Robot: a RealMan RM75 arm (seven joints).
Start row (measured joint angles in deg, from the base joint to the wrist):
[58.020, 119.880, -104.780, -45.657, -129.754, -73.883, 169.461]
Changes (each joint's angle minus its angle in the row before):
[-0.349, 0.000, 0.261, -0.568, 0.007, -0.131, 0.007]
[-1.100, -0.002, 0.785, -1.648, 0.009, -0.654, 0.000]
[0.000, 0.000, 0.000, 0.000, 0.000, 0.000, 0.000]
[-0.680, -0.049, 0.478, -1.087, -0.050, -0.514, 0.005]
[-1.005, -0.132, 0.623, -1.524, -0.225, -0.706, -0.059]
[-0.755, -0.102, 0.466, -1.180, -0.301, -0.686, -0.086]
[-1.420, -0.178, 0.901, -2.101, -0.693, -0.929, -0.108]
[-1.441, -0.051, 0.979, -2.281, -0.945, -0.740, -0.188]
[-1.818, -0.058, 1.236, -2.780, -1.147, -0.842, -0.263]
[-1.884, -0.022, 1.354, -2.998, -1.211, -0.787, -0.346]
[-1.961, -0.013, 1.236, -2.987, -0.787, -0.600, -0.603]
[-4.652, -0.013, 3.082, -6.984, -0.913, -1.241, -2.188]
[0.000, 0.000, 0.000, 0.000, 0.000, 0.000, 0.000]
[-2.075, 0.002, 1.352, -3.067, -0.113, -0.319, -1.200]
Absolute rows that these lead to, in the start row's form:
[57.671, 119.880, -104.519, -46.225, -129.747, -74.014, 169.468]
[56.571, 119.878, -103.734, -47.873, -129.738, -74.668, 169.468]
[56.571, 119.878, -103.734, -47.873, -129.738, -74.668, 169.468]
[55.891, 119.829, -103.256, -48.960, -129.788, -75.182, 169.473]
[54.886, 119.697, -102.633, -50.484, -130.013, -75.888, 169.414]
[54.131, 119.595, -102.167, -51.664, -130.314, -76.574, 169.328]
[52.711, 119.417, -101.266, -53.765, -131.007, -77.503, 169.220]
[51.270, 119.366, -100.287, -56.046, -131.952, -78.243, 169.032]
[49.452, 119.308, -99.051, -58.826, -133.099, -79.085, 168.769]
[47.568, 119.286, -97.697, -61.824, -134.310, -79.872, 168.423]
[45.607, 119.273, -96.461, -64.811, -135.097, -80.472, 167.820]
[40.955, 119.260, -93.379, -71.795, -136.010, -81.713, 165.632]
[40.955, 119.260, -93.379, -71.795, -136.010, -81.713, 165.632]
[38.880, 119.262, -92.027, -74.862, -136.123, -82.032, 164.432]

